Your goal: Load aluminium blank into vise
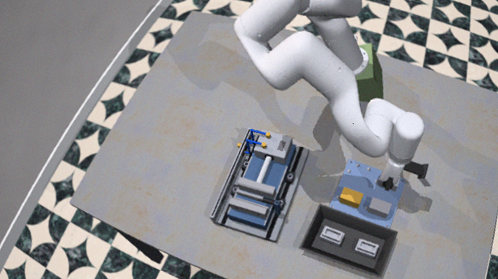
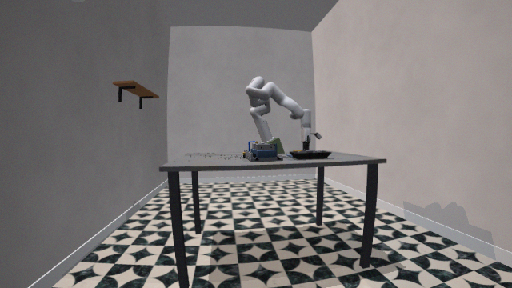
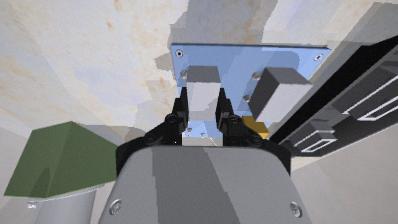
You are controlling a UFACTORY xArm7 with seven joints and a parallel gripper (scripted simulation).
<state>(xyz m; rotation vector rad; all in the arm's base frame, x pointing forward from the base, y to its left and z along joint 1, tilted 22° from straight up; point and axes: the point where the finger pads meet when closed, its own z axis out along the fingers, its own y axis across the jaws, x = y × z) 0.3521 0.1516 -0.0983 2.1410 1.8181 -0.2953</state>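
My gripper is now 20 mm above the aluminium blank. The rest, counted from my hand: brass blank 70 mm ahead, 100 mm to the right, 20 mm below; then blue infeed plate 40 mm ahead, 50 mm to the right, 40 mm below; then hose block 10 mm behind, 350 mm to the right, 30 mm above.
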